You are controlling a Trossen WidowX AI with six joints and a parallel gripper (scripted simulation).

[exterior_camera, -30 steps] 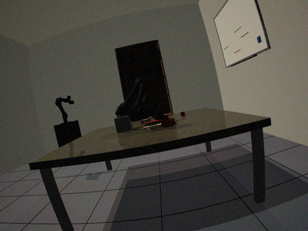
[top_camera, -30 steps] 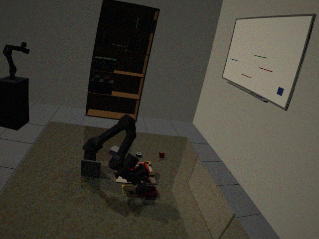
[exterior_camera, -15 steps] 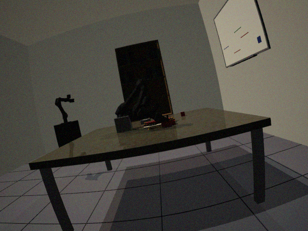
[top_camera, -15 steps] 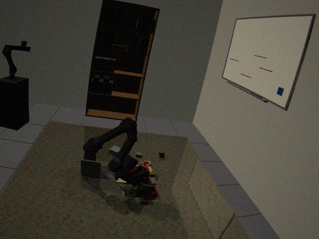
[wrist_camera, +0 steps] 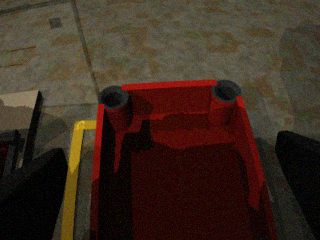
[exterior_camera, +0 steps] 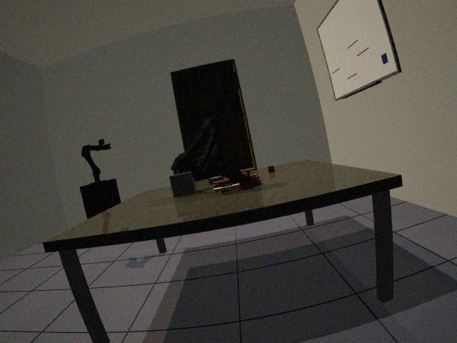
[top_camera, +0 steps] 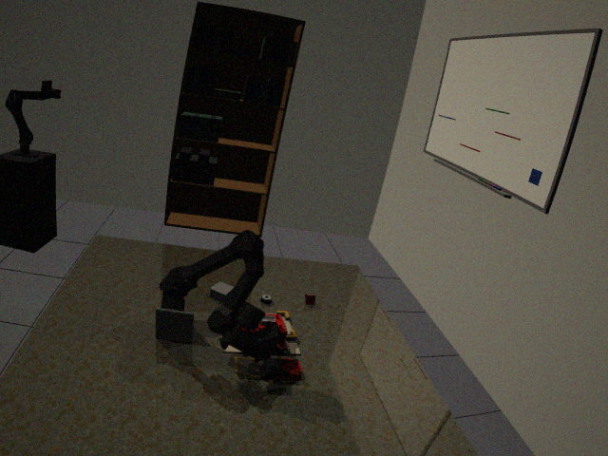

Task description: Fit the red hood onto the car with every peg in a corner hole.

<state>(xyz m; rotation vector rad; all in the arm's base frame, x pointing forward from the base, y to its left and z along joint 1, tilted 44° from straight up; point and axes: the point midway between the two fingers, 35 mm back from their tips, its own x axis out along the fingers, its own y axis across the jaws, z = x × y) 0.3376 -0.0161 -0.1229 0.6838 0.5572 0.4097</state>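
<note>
The red hood lies 10 mm behind my gripper tip and 20 mm below it.
</note>
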